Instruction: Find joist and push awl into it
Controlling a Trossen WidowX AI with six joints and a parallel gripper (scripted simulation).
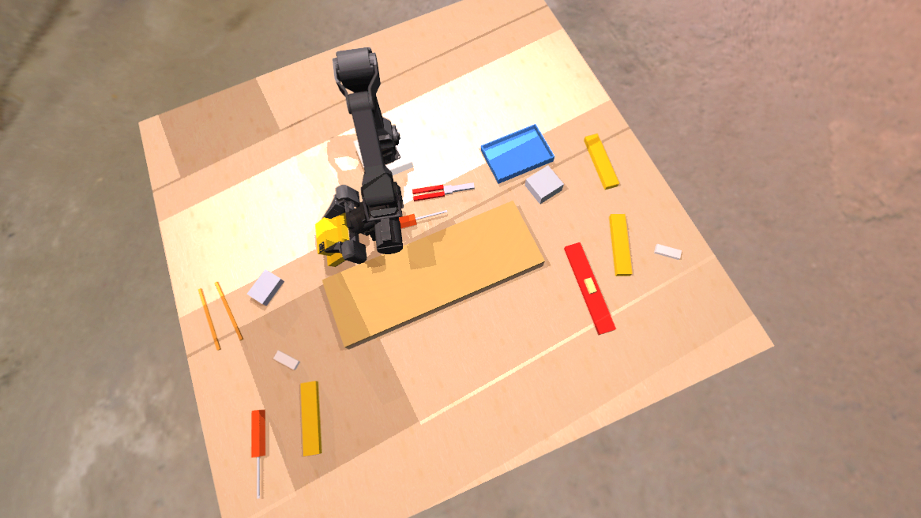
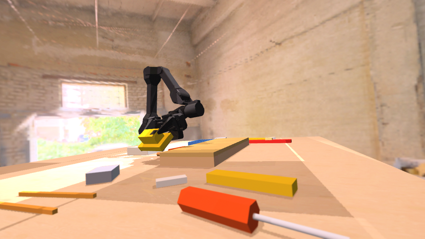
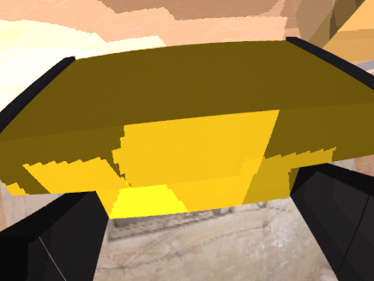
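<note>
Right now my gripper tip is 1 cm short of the awl, 11 cm to the right of it and 9 cm above it. Also, from my gripper tip: red level: 36 cm ahead, 54 cm to the left, 8 cm below; stud finder: 1 cm ahead, 1 cm below; blue tray: 5 cm behind, 55 cm to the left, 9 cm below.
</note>
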